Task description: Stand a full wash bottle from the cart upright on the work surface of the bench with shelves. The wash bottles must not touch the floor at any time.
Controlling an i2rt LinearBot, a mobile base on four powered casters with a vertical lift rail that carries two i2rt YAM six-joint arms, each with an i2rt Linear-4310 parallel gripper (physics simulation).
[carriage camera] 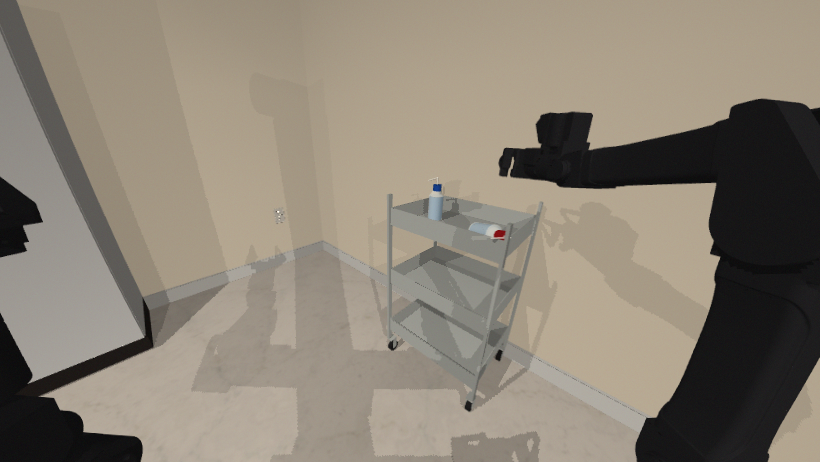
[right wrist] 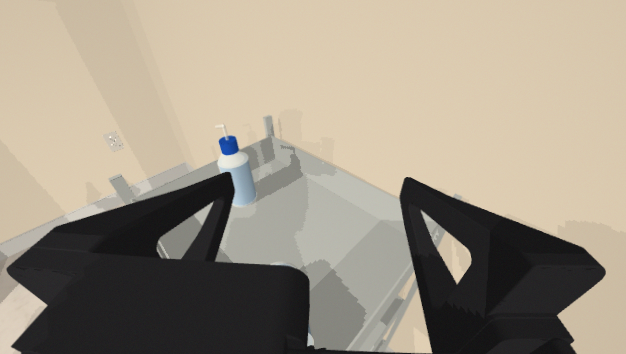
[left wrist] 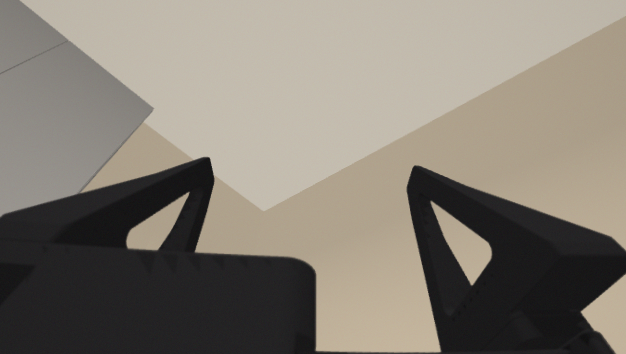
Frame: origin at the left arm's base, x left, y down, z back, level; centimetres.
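Seen in the pictures: left gripper, between the fingertips: (left wrist: 311, 172); right gripper, between the fingertips: (carriage camera: 516, 162) (right wrist: 316, 184).
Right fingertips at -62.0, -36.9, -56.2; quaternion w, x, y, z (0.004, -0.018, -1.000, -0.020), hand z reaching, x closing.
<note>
A point is followed by its place in that frame, as x, y, z.
A grey three-tier cart (carriage camera: 390, 258) {-26.5, 4.0, -75.5} (right wrist: 268, 127) {-48.4, -20.0, -99.5} stands by the wall. A blue-capped wash bottle (carriage camera: 436, 206) {-44.5, -17.1, -80.6} (right wrist: 243, 183) {-46.4, -16.8, -81.2}, filled light blue, stands upright on its top tray. A red-capped wash bottle (carriage camera: 483, 230) {-55.3, -17.2, -55.1} lies on its side at the tray's near right corner, its cap at the rim; the gripper body mostly hides it in the right wrist view. My right gripper (carriage camera: 506, 162) {-62.0, -36.9, -56.2} (right wrist: 316, 184) {-62.0, -36.9, -56.2} is open and empty, above and right of the cart. My left gripper (left wrist: 311, 172) {0.6, -44.2, -3.4} is open and empty, facing the ceiling corner. The bench with shelves cannot be made out.
A tall grey-white cabinet (carriage camera: 63, 246) {91.5, -3.7, -63.7} (left wrist: 65, 115) {100.9, -121.9, -53.1} with a dark base stands at the left. Beige walls meet behind the cart, with a baseboard (carriage camera: 579, 384) {-105.1, 48.1, -51.6} along them. A wall outlet (carriage camera: 279, 215) {63.2, 15.3, -160.4} (right wrist: 113, 141) {63.2, 15.2, -160.4} is left of the cart.
</note>
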